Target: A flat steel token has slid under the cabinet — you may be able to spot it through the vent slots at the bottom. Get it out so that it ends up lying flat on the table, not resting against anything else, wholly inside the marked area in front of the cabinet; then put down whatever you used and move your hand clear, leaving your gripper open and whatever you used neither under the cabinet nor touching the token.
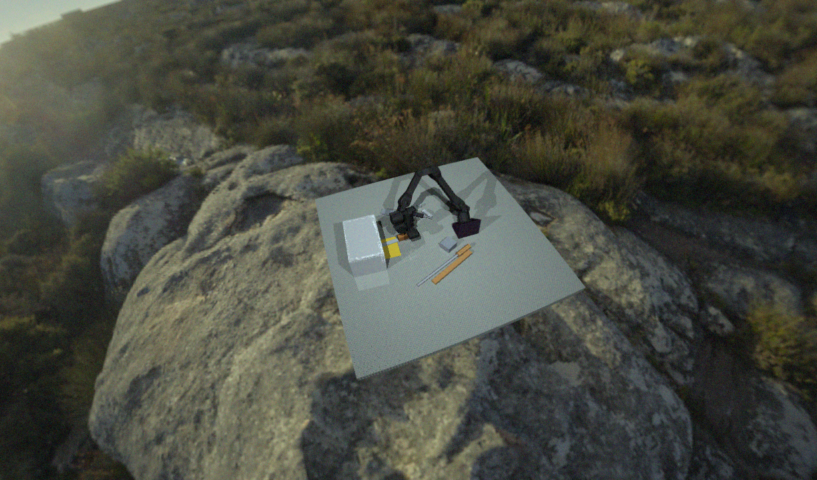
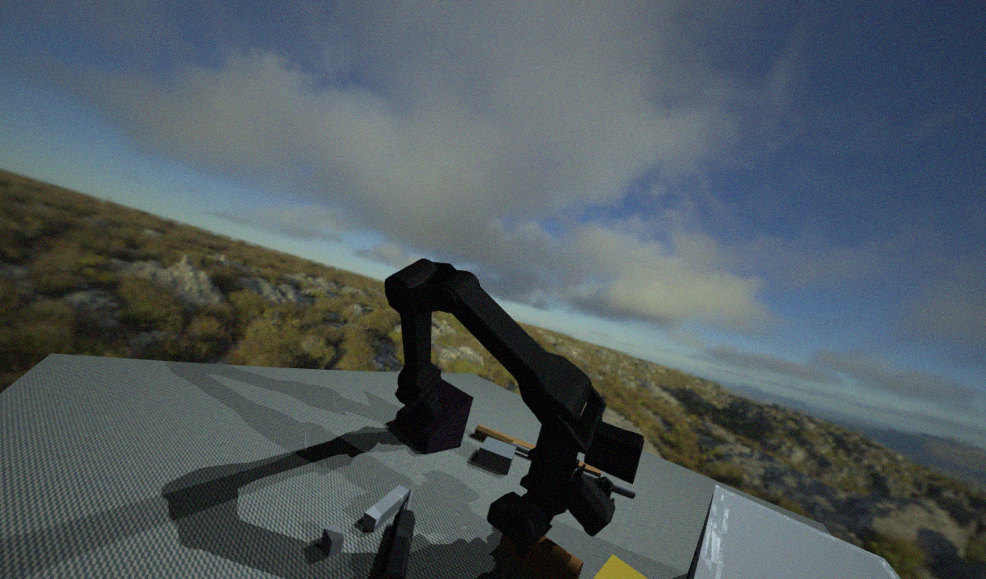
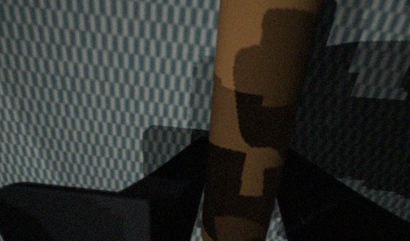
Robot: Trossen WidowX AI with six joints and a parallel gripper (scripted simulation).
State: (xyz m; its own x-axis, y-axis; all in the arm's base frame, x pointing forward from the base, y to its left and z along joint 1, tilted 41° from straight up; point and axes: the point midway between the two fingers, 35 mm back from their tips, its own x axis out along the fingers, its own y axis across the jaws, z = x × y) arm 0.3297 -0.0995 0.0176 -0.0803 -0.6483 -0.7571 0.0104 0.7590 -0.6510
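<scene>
Now: the grey bar 180 mm behind my gripper tip and 110 mm to the right of it. From my gripper tip the other things lie so: grey block: 180 mm behind, 170 mm to the left, 10 mm above; small grey cube: 160 mm behind, 200 mm to the right; wooden stick: 130 mm behind, 310 mm to the left.
</scene>
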